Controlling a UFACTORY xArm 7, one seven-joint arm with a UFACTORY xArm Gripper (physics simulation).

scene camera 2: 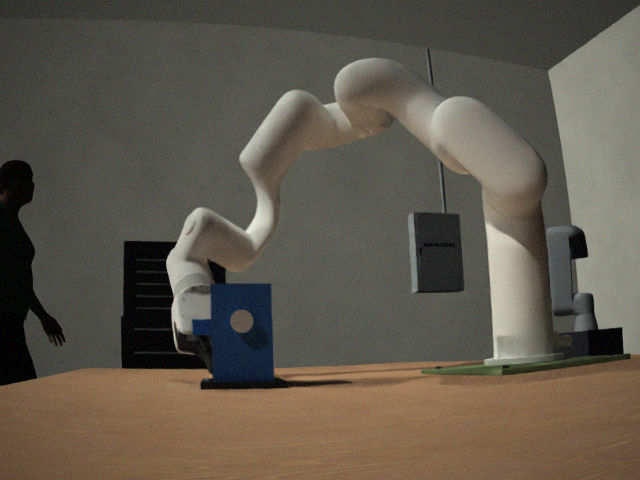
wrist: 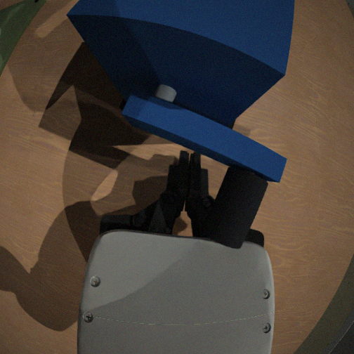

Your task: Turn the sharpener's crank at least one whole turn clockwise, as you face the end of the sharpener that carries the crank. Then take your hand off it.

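Seen in the pictures: arm's base, origin of the base link: (scene camera 2: 524, 362).
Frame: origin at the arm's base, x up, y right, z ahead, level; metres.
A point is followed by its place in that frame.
Observation:
The blue sharpener (scene camera 2: 227, 356) {y 0.016, x 0.032, z 0.445 m} (wrist: 210, 45) stands upright on a dark base (scene camera 2: 242, 383) {y 0.002, x 0.000, z 0.431 m}. A pale round disc (scene camera 2: 241, 321) {y 0.004, x 0.074, z 0.429 m} shows on its side in the scene view. In the wrist view its crank is a blue arm (wrist: 200, 137) on a grey shaft (wrist: 166, 93), with a black cylindrical handle (wrist: 241, 207) at the arm's right end. My gripper (wrist: 187, 163) is shut and empty; its fingertips are close together, left of the handle and near the crank arm in the wrist view. In the scene view the sharpener partly hides the gripper.
The tabletop (scene camera 2: 361, 428) {y -0.397, x -0.007, z 0.467 m} (wrist: 320, 125) is wooden. A green base plate (scene camera 2: 465, 369) {y -0.003, x 0.000, z 0.116 m} (wrist: 17, 25) lies under the robot's base. A black box (scene camera 2: 599, 339) is behind it. A dark cabinet (scene camera 2: 149, 304) and a person (scene camera 2: 15, 268) are beyond the table, and a grey box (scene camera 2: 436, 253) hangs on the wall.

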